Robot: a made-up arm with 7 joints.
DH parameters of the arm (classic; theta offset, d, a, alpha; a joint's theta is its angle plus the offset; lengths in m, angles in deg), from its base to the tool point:
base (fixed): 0 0 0 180
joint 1: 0 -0.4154 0 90
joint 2: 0 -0.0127 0 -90
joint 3: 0 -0.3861 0 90
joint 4: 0 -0.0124 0 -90
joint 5: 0 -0.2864 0 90
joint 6: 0 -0.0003 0 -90
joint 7: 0 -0.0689 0 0
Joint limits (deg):
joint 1: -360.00..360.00
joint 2: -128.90..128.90
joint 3: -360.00..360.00
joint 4: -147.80..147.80
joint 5: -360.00..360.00
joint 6: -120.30..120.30
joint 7: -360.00..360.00
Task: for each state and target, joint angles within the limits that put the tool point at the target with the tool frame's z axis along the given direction. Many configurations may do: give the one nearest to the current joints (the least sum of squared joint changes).
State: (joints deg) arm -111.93 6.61 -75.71 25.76 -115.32 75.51 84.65
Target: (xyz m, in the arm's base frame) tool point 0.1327 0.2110 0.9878 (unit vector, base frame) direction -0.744 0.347 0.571
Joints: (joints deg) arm -101.25 16.35 -100.65 -24.20 -152.83 112.39 84.65
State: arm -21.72 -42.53 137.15 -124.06 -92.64 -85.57 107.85
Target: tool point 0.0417 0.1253 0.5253 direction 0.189 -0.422 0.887
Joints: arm 6.81 -21.19 136.29 -147.78 -53.20 -55.67 107.85
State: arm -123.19 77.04 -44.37 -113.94 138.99 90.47 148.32
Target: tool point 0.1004 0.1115 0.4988 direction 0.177 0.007 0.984
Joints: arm -103.52 61.53 -48.22 -147.43 147.20 90.93 148.32
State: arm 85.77 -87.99 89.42 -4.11 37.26 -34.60 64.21
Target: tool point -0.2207 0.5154 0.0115 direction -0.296 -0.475 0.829
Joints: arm 57.20 -109.56 30.36 -34.71 11.06 -25.41 64.21
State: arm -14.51 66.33 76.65 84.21 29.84 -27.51 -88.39
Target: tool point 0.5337 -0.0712 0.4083 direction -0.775 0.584 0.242
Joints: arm -34.45 83.45 80.72 91.81 21.80 -19.44 -88.39
